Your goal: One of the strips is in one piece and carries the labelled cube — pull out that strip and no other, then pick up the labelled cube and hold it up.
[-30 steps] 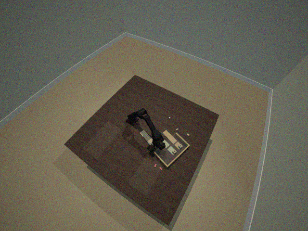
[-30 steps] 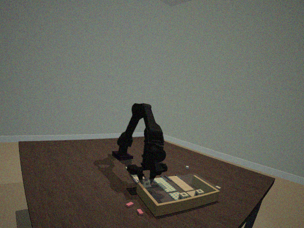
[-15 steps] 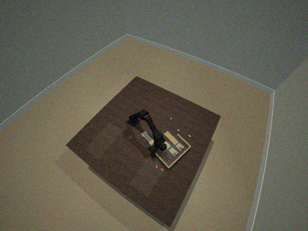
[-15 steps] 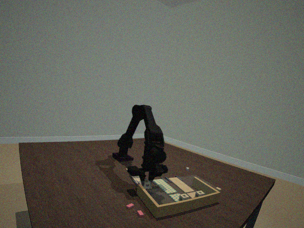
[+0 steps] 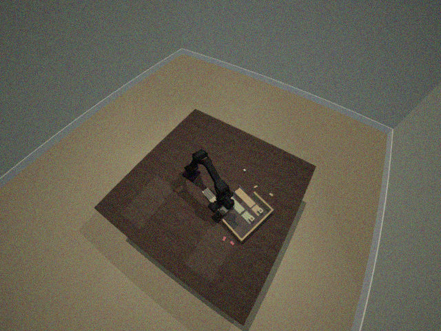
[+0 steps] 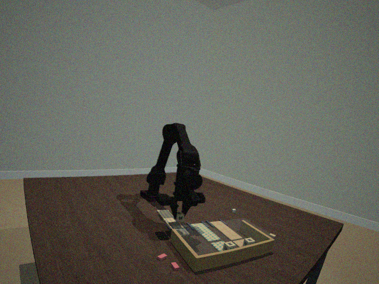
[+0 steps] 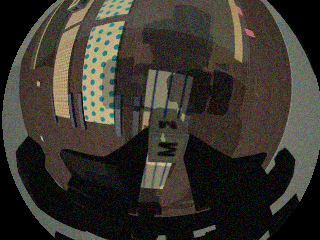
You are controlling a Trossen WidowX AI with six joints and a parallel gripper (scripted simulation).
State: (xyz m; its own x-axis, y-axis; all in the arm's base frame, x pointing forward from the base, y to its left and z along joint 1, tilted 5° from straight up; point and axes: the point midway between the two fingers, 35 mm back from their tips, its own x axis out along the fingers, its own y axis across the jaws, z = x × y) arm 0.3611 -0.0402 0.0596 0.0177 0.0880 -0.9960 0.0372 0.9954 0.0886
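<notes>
My gripper tip is 6 cm short of the teal-dotted strip, 9 cm to the right of it and 5 cm above it.
</notes>
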